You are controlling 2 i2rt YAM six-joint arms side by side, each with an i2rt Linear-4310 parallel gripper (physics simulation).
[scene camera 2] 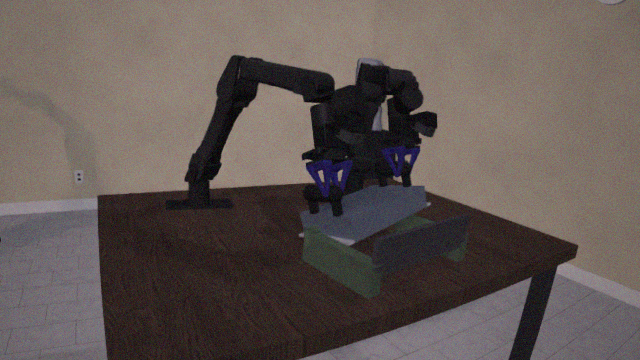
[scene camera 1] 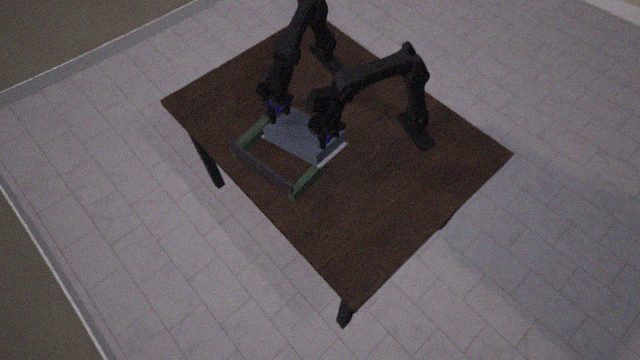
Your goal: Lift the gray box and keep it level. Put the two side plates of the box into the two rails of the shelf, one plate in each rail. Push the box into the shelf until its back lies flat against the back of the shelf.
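Seen in the pictures: left gripper, fingertip midpoint: (scene camera 2: 402,177) (scene camera 1: 322,140); right gripper, fingertip midpoint: (scene camera 2: 333,196) (scene camera 1: 272,113); left arm's base at its link origin: (scene camera 1: 415,131); right arm's base at its link origin: (scene camera 2: 199,205) (scene camera 1: 326,59).
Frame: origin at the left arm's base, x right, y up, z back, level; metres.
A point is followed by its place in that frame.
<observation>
The gray box (scene camera 1: 290,134) @(z -0.505, x 0.130, y 0.118 m) (scene camera 2: 370,212) @(z -0.559, x 0.160, y 0.111 m) is at the open end of the shelf, and its broad face looks sloped rather than level. A pale side plate (scene camera 1: 332,155) @(z -0.395, x -0.006, y 0.088 m) on its right in scene camera 1 meets the end of a green rail (scene camera 1: 305,181) @(z -0.530, x -0.052, y 0.065 m). The other green rail (scene camera 1: 252,132) @(z -0.624, x 0.242, y 0.066 m) is by the box's left end. Whether either plate sits inside its rail cannot be told. The dark shelf back (scene camera 1: 265,168) @(z -0.646, x 0.036, y 0.112 m) (scene camera 2: 422,243) @(z -0.671, x 0.086, y 0.080 m) stands apart from the box. My left gripper (scene camera 1: 326,142) @(z -0.423, x 0.024, y 0.162 m) (scene camera 2: 394,181) @(z -0.423, x 0.024, y 0.162 m) and right gripper (scene camera 1: 279,116) @(z -0.531, x 0.238, y 0.138 m) (scene camera 2: 325,207) @(z -0.531, x 0.238, y 0.138 m) are both shut on the box, at opposite ends; their fingertips are partly hidden.
The shelf stands on the brown table (scene camera 1: 380,200) @(z -0.296, x -0.216, y 0.000 m) (scene camera 2: 200,280) @(z -0.636, x 0.517, y 0.000 m), its back close to the table's lower-left edge in scene camera 1. My two arms reach over the table from the far side, their wrists close together above the box.
</observation>
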